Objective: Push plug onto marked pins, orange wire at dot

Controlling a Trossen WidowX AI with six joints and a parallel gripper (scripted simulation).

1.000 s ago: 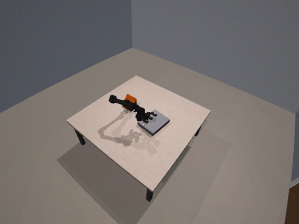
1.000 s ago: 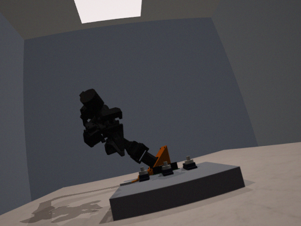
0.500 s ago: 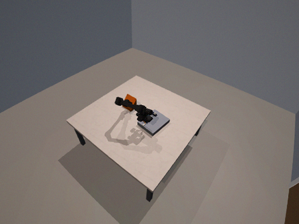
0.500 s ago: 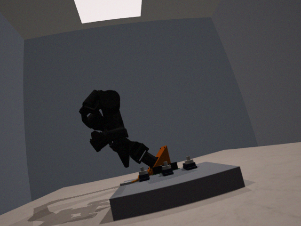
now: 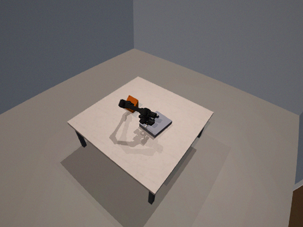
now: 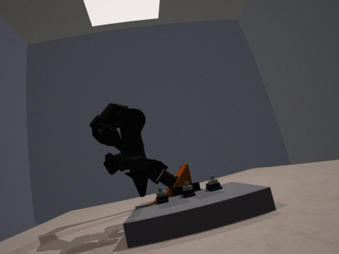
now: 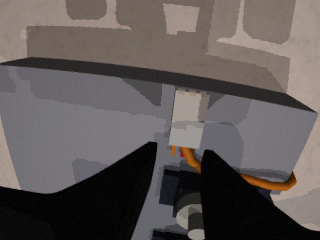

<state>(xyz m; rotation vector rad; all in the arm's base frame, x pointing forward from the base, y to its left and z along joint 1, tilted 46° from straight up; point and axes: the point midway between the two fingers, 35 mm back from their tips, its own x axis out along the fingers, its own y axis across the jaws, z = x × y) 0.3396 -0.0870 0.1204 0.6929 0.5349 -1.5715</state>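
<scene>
The grey printed holder is 9 cm ahead of my gripper tip, 11 cm to the left of it and 5 cm below it.
</scene>
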